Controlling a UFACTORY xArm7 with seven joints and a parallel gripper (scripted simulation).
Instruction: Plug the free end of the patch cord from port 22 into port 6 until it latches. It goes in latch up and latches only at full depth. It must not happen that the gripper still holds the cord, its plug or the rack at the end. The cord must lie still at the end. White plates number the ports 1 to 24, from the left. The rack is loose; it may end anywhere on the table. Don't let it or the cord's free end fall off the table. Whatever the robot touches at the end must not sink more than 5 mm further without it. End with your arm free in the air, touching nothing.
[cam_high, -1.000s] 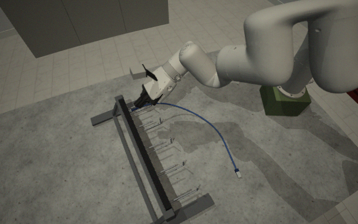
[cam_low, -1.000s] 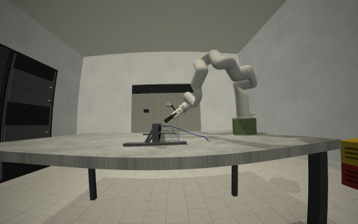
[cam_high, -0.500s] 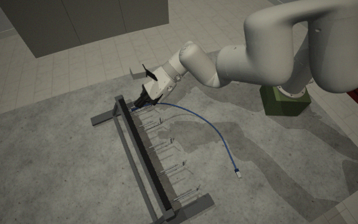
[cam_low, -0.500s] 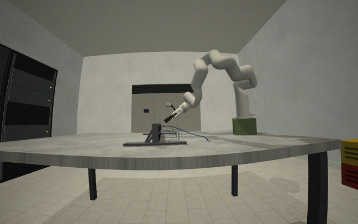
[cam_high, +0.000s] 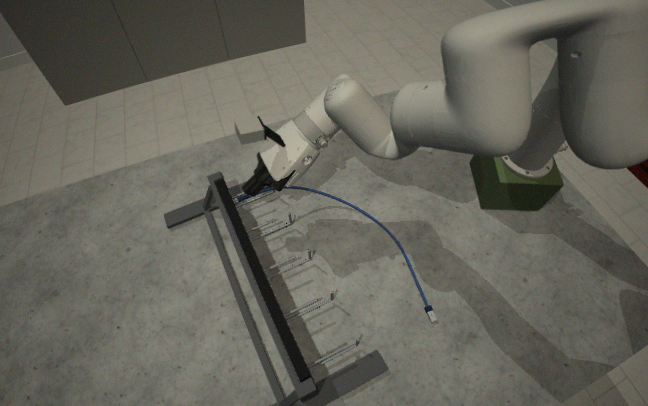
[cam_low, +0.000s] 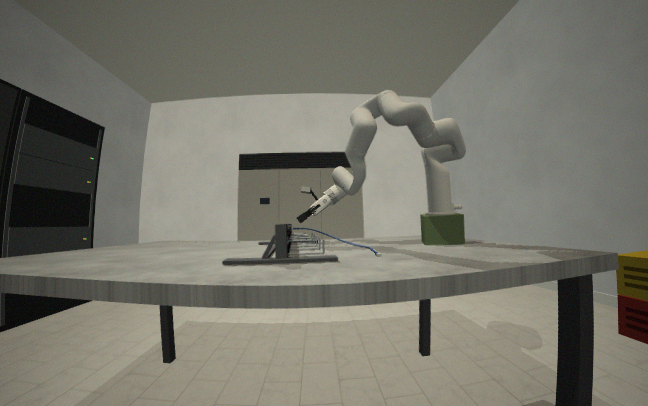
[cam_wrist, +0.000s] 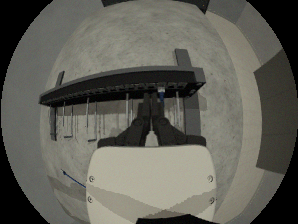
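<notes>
My gripper is now 29 cm past the plug, 31 cm to the right of it and 12 cm above it.
</notes>
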